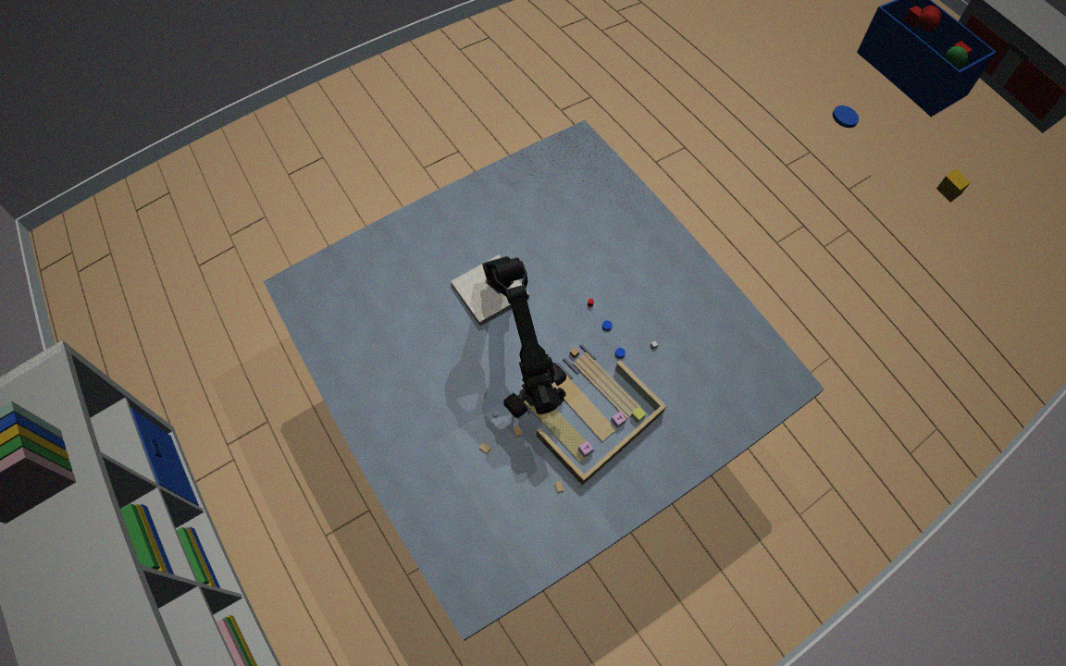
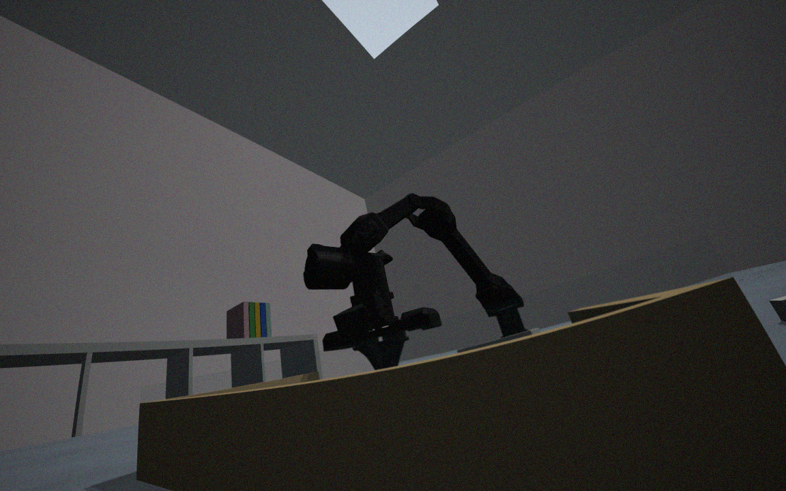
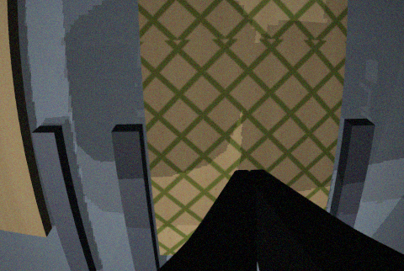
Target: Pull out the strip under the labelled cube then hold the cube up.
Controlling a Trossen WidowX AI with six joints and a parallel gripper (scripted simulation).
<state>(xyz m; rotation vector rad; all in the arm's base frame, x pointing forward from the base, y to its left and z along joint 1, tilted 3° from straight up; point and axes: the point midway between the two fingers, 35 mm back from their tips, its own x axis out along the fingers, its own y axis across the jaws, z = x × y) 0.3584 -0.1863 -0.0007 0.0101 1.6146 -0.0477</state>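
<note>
The strip is 100 mm ahead of my gripper tip. The rest, counted from my gripper tip: red piece 120 mm behind, 350 mm to the left, 10 mm above.
</note>
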